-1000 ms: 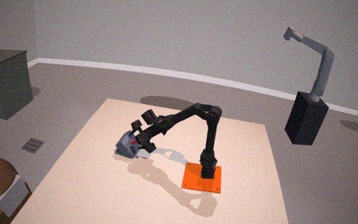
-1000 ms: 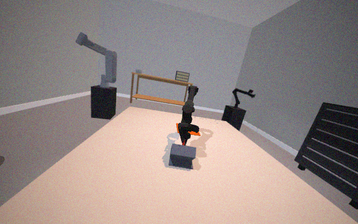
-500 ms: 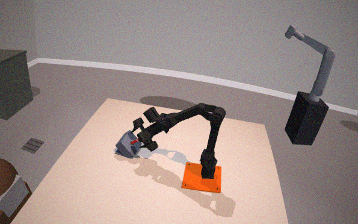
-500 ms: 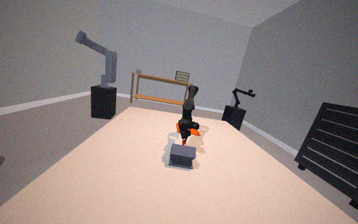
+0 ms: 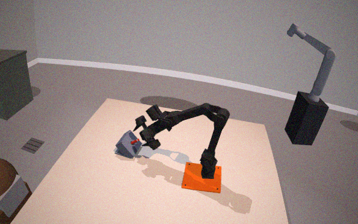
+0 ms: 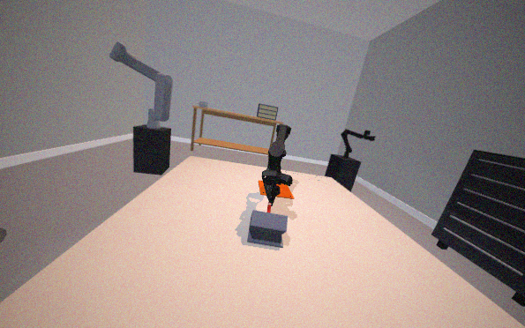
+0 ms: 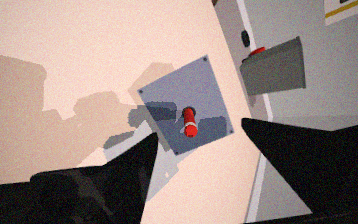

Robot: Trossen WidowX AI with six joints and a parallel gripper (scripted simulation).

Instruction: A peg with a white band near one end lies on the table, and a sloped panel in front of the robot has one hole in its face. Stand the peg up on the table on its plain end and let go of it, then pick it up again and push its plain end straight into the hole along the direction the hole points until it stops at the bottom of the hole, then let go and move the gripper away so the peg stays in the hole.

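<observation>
The red peg lies 10 mm ahead of my gripper tip and 20 mm below it. From my gripper tip the other things lie so: grey sloped panel: 50 mm ahead, 10 mm to the right, 60 mm below.
</observation>
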